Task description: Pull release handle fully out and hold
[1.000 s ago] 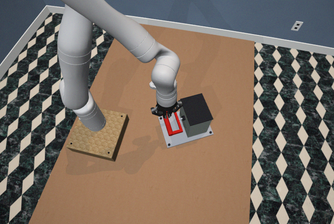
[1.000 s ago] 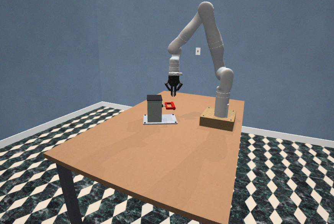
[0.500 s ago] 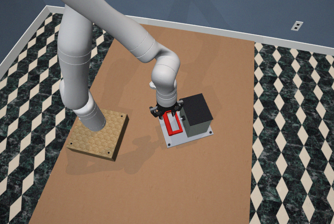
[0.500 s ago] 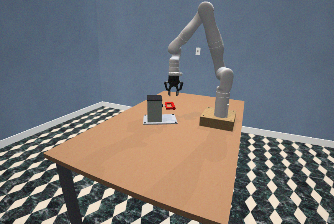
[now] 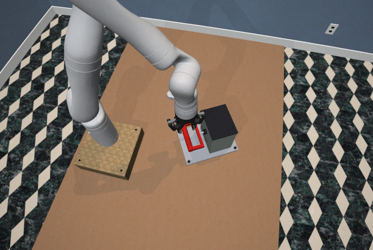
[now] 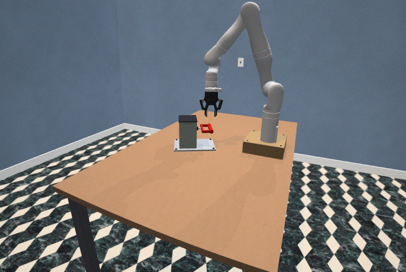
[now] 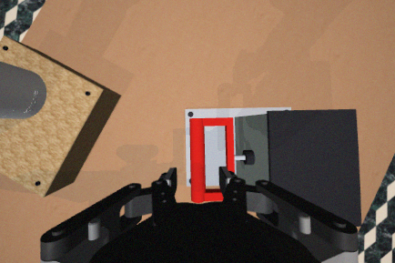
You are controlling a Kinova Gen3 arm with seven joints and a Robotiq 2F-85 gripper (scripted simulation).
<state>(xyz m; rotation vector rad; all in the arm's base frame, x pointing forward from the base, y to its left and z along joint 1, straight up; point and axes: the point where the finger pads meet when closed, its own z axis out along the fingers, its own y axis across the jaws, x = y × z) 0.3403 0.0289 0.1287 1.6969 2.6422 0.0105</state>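
The light grey baseplate lies 90 mm ahead of my hand, 40 mm to the left of it and 190 mm below it.
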